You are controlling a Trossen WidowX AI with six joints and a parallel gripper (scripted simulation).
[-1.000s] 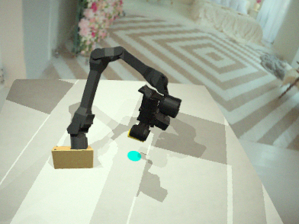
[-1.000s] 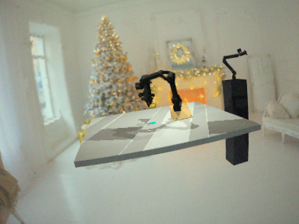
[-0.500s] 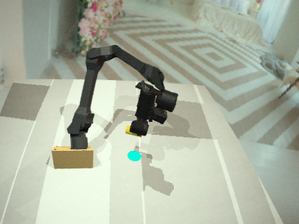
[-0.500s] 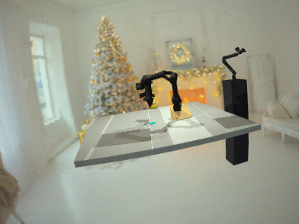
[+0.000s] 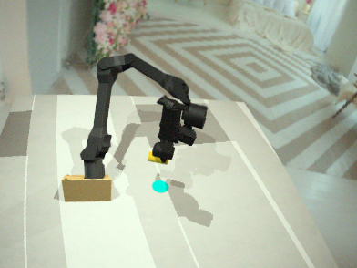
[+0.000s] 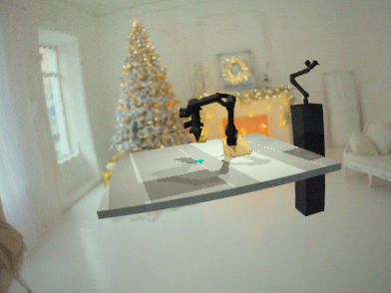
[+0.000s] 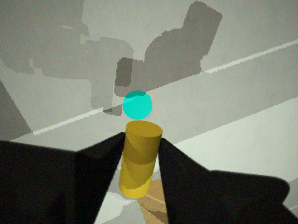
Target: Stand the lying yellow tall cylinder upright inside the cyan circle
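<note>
The cyan circle lies 14 cm below my gripper tip and 1 cm ahead of it. From my gripper tip the other things lie so: yellow tall cylinder: 2 cm behind, 1 cm to the left.
</note>
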